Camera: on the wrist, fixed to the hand. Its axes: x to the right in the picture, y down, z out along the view.
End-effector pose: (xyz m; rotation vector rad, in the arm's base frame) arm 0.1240 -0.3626 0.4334 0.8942 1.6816 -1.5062
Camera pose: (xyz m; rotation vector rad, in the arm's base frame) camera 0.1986 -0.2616 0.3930 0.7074 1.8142 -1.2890
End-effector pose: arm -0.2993 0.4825 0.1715 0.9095 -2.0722 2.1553
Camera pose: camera -0.3728 0.5571 0.0914 0.9493 -2.2610 1.8249
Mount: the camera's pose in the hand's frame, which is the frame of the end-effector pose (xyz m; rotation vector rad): 0.0001 0.0931 -0.0934 -0.2486 -0.0368 -0.0301
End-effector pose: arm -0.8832 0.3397 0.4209 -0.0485 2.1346 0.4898
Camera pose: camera -0.9767 0.3915 0.4981 -0.2098 2.0238 0.7303
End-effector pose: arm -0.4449 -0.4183 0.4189 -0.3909 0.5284 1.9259
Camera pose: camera -0.5276 -0.5001 0.3567 -0.5180 0.2574 1.9714
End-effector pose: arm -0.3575 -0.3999 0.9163 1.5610 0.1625 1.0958
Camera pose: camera -0.4648 -0.3646 0.9844 1.3508 0.0232 1.0218
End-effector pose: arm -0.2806 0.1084 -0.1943 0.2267 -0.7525 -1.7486
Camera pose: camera -0.1586 0.0615 -0.2117 0.0373 -0.5533 -1.8598
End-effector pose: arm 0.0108 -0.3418 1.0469 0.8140 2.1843 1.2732
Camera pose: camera -0.0276 -0.3614 1.1715 0.6962 1.9520 1.4661
